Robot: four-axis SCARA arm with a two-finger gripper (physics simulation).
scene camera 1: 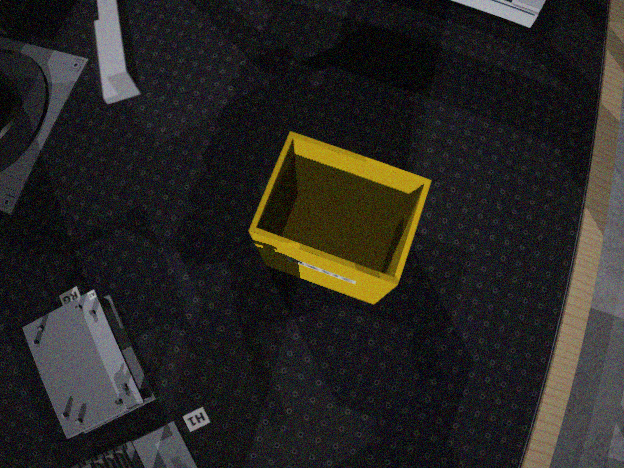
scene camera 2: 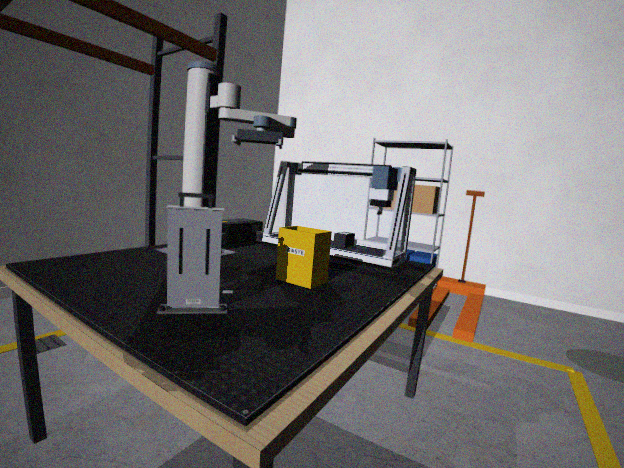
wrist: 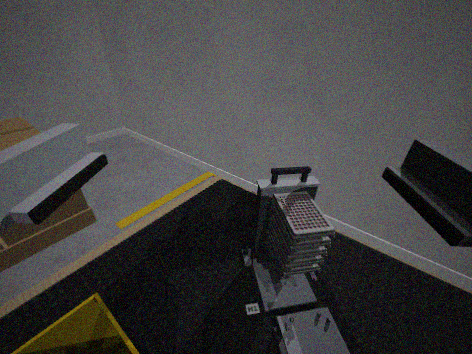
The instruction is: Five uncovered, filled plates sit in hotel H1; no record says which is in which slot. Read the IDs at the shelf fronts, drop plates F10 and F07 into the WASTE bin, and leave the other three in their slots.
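Places are measured from the arm's base along level axes (x ahead, y right, z down), in millimetres.
Pixels of known places: gripper, fingertip midpoint: point(scene camera 2: 256, 139) point(wrist: 244, 150).
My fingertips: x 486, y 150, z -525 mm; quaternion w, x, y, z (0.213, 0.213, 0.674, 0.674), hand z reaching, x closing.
Behind a point stands the place of what it marks.
Hotel H1 point(wrist: 290, 296) {z -21, x 485, y 402 mm} point(scene camera 1: 173, 445) {z -21, x 531, y 363 mm} stands beyond the RG stand in the wrist view, with a black handle on top and its H1 tag point(wrist: 252, 308) {z -13, x 548, y 319 mm} point(scene camera 1: 196, 419) {z -13, x 547, y 318 mm} beside the base. Several plates point(wrist: 305, 213) {z -277, x 511, y 426 mm} sit stacked in it; the top one shows a grid of reddish wells. The shelf-front IDs are not readable. The yellow WASTE bin point(scene camera 1: 352, 161) {z -203, x 641, y -27 mm} point(scene camera 2: 299, 261) {z -103, x 668, y 85 mm} point(wrist: 75, 327) {z -178, x 720, y 39 mm} stands on the table; no plate shows inside it in scene camera 1. My gripper point(scene camera 2: 258, 144) {z -525, x 486, y 150 mm} point(wrist: 244, 150) {z -525, x 486, y 150 mm} is open and empty, high above the table, with the hotel low between its fingers in the wrist view.
The RG stand point(scene camera 1: 70, 367) {z -73, x 373, y 309 mm} point(wrist: 320, 332) {z -73, x 397, y 339 mm} is next to the hotel's base. A gantry frame point(scene camera 2: 403, 216) {z -265, x 847, y -565 mm} stands behind the bin. The arm's column point(scene camera 2: 194, 251) rises at the table's near side. A pale arm part point(scene camera 1: 111, 60) {z -535, x 548, y 96 mm} shows at upper left in scene camera 1.
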